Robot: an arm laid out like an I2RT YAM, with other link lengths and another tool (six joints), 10 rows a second.
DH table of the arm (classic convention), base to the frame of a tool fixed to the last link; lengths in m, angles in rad. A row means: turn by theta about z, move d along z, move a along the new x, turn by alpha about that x. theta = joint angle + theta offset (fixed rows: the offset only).
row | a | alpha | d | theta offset
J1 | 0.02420 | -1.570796 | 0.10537 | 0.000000
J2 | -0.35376 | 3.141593 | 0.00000 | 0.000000
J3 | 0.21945 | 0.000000 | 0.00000 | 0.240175
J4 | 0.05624 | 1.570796 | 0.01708 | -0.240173
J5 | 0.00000 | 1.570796 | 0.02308 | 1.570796
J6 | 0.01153 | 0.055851 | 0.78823 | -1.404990
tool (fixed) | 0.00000 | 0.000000 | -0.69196 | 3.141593
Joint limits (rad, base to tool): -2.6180..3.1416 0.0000..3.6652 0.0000..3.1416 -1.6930..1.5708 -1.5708..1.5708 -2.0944..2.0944
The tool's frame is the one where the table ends.
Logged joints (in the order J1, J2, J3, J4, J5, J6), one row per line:
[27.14 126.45 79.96 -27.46 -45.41 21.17]
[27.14 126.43 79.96 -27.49 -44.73 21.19]
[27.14 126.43 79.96 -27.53 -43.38 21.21]
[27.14 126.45 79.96 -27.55 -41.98 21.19]
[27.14 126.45 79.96 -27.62 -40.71 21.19]
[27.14 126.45 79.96 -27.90 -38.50 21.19]
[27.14 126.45 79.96 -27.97 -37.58 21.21]
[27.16 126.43 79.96 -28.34 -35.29 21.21]
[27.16 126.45 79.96 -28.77 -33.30 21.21]
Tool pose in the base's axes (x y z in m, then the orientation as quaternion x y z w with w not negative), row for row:
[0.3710 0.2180 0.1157 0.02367 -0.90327 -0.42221 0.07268]
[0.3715 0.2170 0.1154 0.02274 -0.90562 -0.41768 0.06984]
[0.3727 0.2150 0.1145 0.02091 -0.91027 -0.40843 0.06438]
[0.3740 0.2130 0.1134 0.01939 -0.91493 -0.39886 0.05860]
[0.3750 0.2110 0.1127 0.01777 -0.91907 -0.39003 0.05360]
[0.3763 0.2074 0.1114 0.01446 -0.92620 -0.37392 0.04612]
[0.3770 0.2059 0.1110 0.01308 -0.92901 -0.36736 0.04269]
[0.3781 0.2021 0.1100 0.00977 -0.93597 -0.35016 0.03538]
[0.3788 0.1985 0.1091 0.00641 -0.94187 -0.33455 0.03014]
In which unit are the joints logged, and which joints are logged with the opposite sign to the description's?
The joints are logged in degrees. Opposite sign: none.
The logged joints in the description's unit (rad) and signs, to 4 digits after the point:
[0.4737 2.2070 1.3956 -0.4793 -0.7926 0.3695]
[0.4737 2.2066 1.3956 -0.4798 -0.7807 0.3698]
[0.4737 2.2066 1.3956 -0.4805 -0.7571 0.3702]
[0.4737 2.2070 1.3956 -0.4808 -0.7327 0.3698]
[0.4737 2.2070 1.3956 -0.4821 -0.7105 0.3698]
[0.4737 2.2070 1.3956 -0.4869 -0.6720 0.3698]
[0.4737 2.2070 1.3956 -0.4882 -0.6559 0.3702]
[0.4740 2.2066 1.3956 -0.4946 -0.6159 0.3702]
[0.4740 2.2070 1.3956 -0.5021 -0.5812 0.3702]

